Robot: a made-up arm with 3 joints.
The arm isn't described. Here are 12 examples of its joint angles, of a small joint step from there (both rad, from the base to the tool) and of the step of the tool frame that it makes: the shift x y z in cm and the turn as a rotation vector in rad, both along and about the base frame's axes.
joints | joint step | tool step
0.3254 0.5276 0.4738 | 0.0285 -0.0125 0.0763 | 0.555 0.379 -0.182 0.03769 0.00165 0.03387
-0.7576 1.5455 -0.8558 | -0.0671 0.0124 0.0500 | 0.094 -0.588 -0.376 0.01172 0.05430 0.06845
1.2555 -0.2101 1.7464 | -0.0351 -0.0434 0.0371 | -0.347 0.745 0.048 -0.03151 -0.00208 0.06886
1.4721 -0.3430 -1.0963 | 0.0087 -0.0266 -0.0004 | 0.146 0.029 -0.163 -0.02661 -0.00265 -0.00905
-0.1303 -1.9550 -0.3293 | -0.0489 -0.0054 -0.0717 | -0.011 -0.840 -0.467 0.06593 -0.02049 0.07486
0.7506 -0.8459 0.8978 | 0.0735 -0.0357 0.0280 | 1.116 0.134 0.015 -0.03258 -0.00405 -0.05665
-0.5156 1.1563 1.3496 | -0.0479 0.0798 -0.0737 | -0.291 -1.059 -0.385 -0.08271 0.01349 0.02195
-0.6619 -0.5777 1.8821 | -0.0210 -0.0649 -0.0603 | -0.018 -0.577 0.383 0.07921 -0.04674 -0.02502
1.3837 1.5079 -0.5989 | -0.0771 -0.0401 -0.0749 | -0.526 0.534 0.687 -0.08018 0.05333 0.07052
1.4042 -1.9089 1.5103 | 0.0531 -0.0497 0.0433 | 1.086 -0.610 -0.262 -0.03954 0.03260 -0.06788
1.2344 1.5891 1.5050 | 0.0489 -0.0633 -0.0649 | 0.419 -1.105 -0.044 -0.10044 0.03153 -0.05028
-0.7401 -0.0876 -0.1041 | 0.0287 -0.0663 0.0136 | -0.258 0.193 0.063 0.03961 -0.04715 -0.01605
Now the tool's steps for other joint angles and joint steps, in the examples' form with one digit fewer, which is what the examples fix.
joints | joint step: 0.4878 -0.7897 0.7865 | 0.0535 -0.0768 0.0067
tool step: 0.38 0.43 0.07 -0.0407 -0.0625 -0.0493
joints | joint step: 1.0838 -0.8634 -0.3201 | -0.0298 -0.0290 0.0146
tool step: -0.47 0.00 -0.04 -0.0261 -0.0022 0.0384
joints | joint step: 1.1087 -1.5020 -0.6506 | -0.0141 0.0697 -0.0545
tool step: -0.25 0.11 0.02 0.0682 -0.0225 0.0093
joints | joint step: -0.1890 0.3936 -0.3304 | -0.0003 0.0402 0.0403
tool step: 0.40 0.13 -0.21 0.0044 0.0561 0.0350
